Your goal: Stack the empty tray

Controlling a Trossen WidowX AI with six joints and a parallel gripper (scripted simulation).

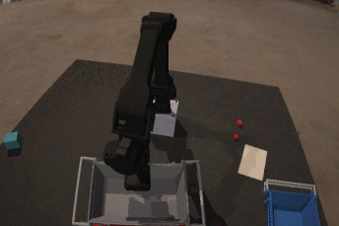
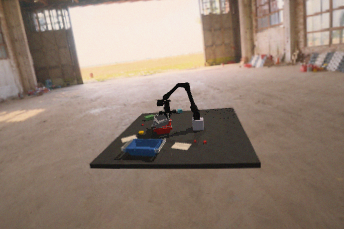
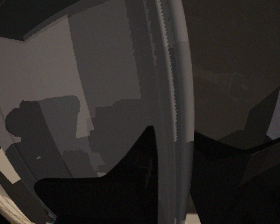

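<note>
My gripper tip is 80 mm short of the grey tray and 20 mm below it. The rest, counted from my gripper tip: yellow object 310 mm ahead, 100 mm below, 20 mm to the left; green block 430 mm to the right, 260 mm ahead, 90 mm below; teal cube 550 mm to the right, 150 mm behind, 90 mm below.
</note>
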